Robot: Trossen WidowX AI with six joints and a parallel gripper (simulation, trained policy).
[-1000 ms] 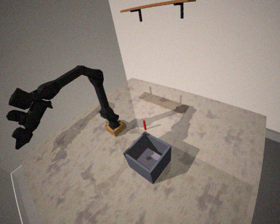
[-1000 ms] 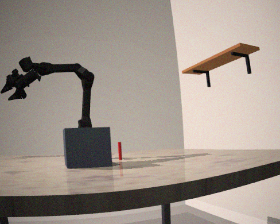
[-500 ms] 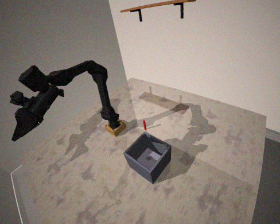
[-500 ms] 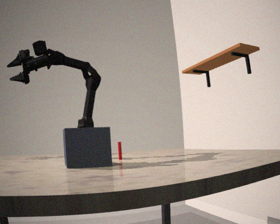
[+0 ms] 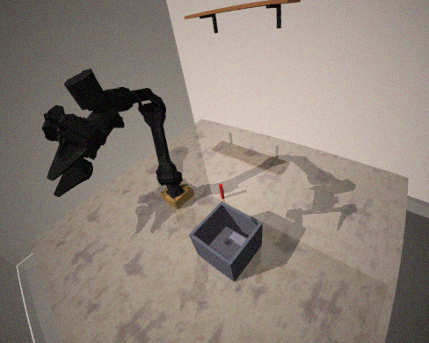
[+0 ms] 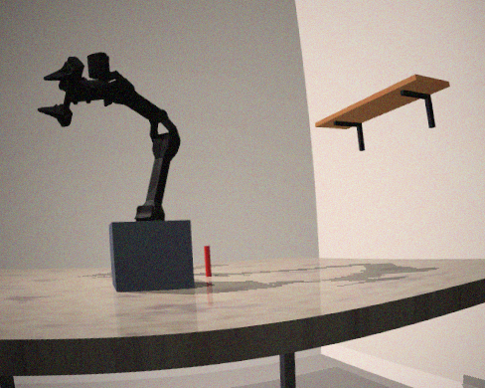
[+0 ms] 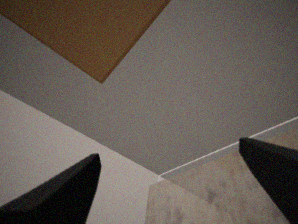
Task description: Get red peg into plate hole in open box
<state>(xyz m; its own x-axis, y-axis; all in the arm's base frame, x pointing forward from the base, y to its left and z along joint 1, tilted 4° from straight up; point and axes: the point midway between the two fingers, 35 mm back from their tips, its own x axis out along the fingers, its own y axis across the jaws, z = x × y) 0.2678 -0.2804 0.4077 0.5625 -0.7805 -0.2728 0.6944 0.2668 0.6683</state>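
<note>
Right now the red peg is 12 cm behind my gripper tip, 43 cm to the left of it and 43 cm below it. From my gripper tip the other things lie so: grey plate (8 cm ahead, 28 cm to the left, 43 cm below).
</note>
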